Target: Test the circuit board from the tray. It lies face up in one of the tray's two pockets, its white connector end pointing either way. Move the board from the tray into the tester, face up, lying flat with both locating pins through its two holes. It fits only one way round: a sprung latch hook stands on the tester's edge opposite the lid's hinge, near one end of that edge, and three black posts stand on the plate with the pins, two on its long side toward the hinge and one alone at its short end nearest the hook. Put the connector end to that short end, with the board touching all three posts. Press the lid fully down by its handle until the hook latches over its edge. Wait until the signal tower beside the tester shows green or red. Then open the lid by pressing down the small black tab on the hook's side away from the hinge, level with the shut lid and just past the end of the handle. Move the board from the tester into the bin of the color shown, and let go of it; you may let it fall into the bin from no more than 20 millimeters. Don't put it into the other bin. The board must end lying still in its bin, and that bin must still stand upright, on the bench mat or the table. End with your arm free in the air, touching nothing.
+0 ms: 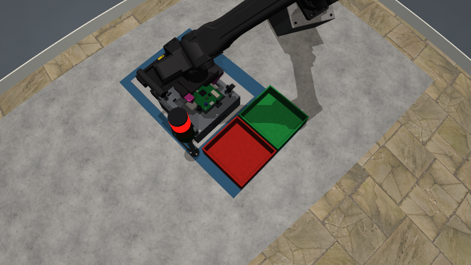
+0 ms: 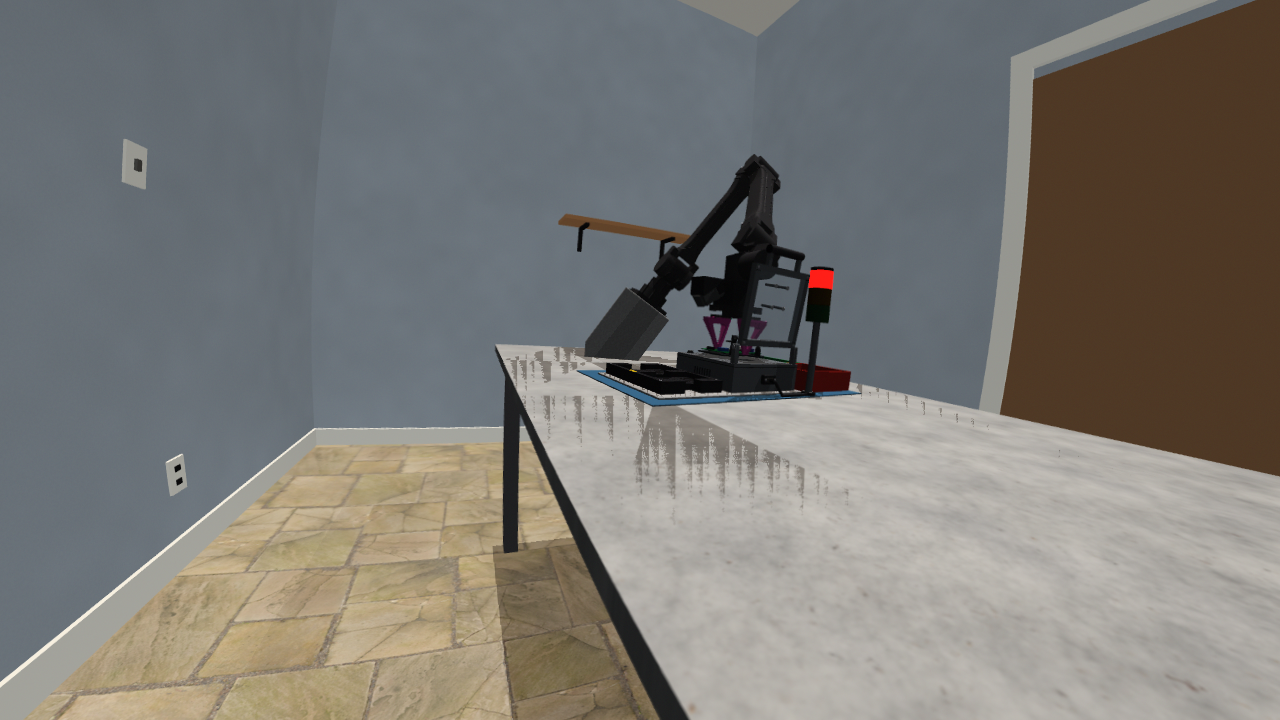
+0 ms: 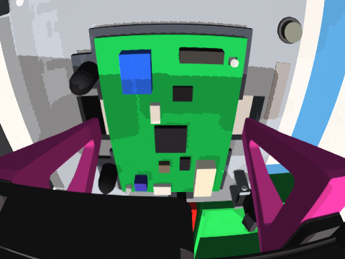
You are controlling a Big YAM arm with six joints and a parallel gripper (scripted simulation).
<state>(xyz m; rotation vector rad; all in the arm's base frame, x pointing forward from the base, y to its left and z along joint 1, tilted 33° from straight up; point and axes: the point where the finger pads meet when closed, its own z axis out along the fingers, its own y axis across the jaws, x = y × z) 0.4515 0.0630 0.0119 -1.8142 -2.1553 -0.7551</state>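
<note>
My hand is right at the green circuit board. Round my hand: clear lid (110 mm ahead, 30 mm to the left, 110 mm above); tester plate (10 mm to the left, 10 mm below); latch hook (70 mm behind, 40 mm to the left, 10 mm above).
</note>
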